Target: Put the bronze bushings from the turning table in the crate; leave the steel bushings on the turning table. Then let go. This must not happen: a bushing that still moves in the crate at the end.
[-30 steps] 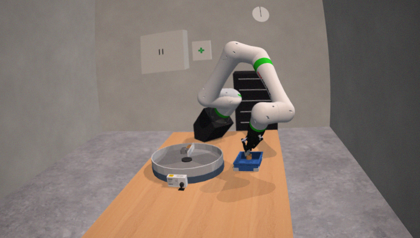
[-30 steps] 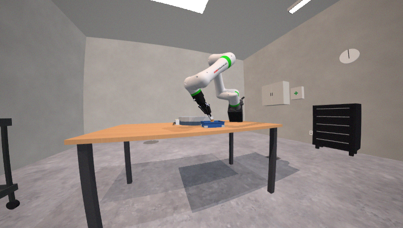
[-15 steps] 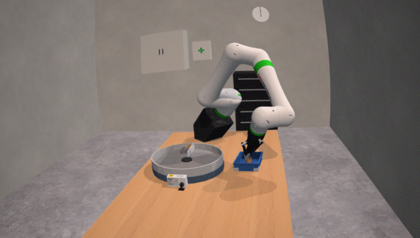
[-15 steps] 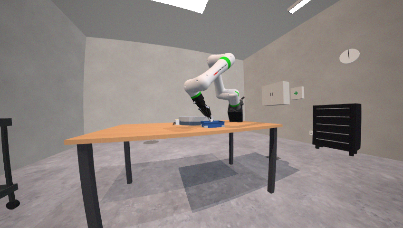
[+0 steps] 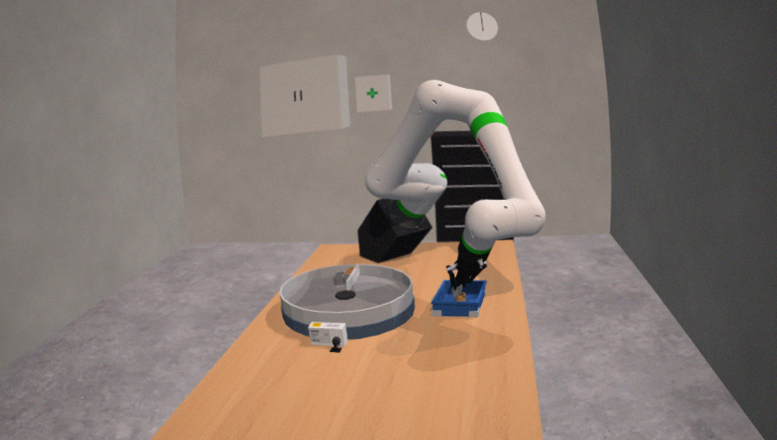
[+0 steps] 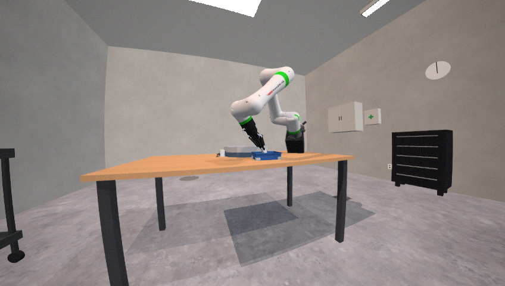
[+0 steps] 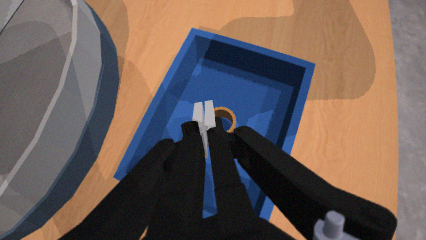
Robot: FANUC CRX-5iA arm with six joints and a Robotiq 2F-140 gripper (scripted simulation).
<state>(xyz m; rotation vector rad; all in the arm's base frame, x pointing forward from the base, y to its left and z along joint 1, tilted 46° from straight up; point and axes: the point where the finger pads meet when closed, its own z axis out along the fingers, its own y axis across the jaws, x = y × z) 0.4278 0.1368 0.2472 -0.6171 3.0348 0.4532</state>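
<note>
Right now my hand is 4 cm above the blue crate, 2 cm past it and 1 cm to the right of it. Round my hand: round grey turning table (35 cm to the right, 6 cm ahead, 1 cm below).
</note>
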